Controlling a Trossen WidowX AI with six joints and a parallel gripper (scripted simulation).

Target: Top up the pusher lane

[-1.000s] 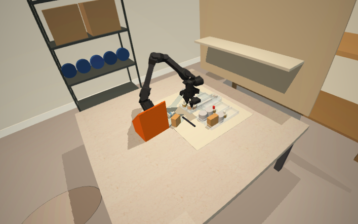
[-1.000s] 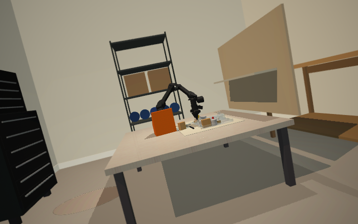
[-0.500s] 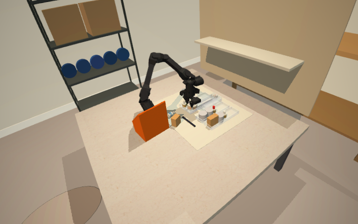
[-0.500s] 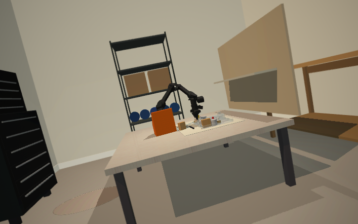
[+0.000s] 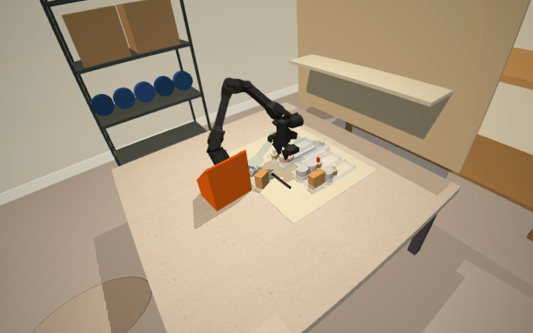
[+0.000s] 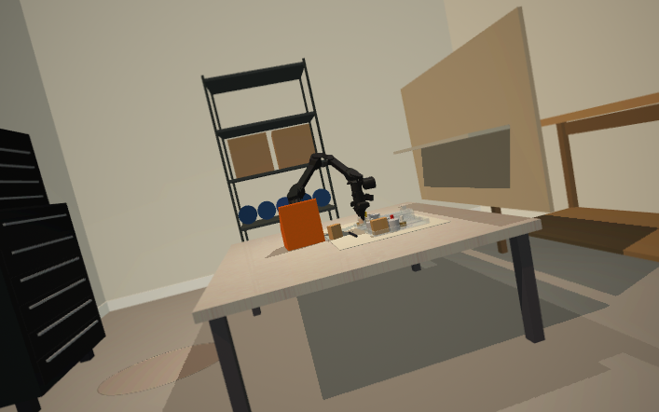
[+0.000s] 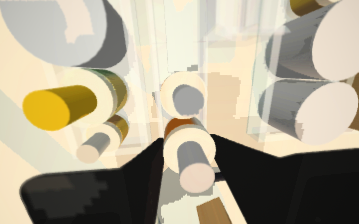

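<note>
Right now the black stick is 90 mm behind my gripper tip, 80 mm to the right of it and 50 mm below it. Also, from my gripper tip: tan box (170 mm behind, 40 mm to the right, 20 mm below).
</note>
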